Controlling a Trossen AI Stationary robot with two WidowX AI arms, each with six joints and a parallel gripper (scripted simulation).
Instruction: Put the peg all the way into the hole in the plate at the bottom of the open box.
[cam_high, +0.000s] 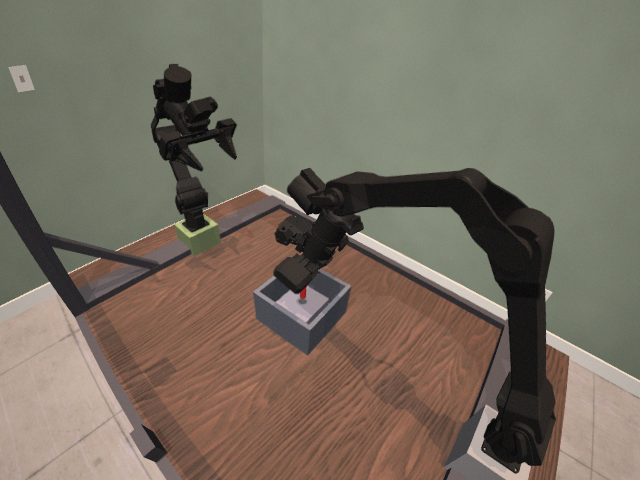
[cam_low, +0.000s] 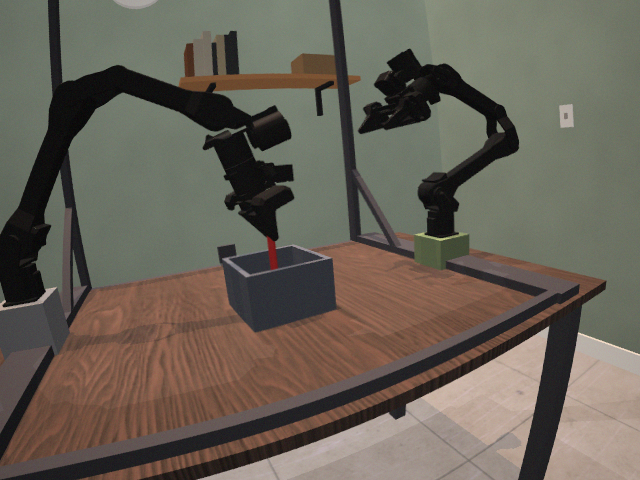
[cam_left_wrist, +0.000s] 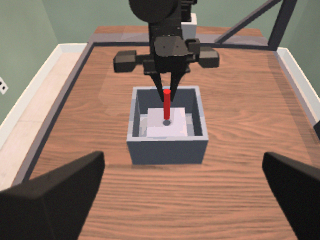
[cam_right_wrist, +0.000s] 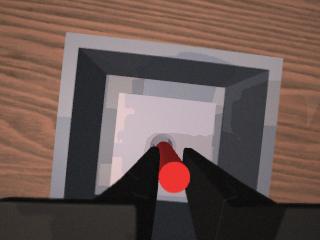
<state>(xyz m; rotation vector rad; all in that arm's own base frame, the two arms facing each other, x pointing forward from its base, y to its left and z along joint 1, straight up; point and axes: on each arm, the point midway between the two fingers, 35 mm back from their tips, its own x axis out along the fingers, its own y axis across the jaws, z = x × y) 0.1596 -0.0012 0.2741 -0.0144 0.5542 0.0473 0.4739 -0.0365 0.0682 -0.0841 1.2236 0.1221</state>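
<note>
Right now my right hand is 5 cm above the red peg and 1 cm to the right of it. From my right hand the other things lie so: light plate 12 cm below, 1 cm to the left; then box 14 cm below, 1 cm to the left.
</note>
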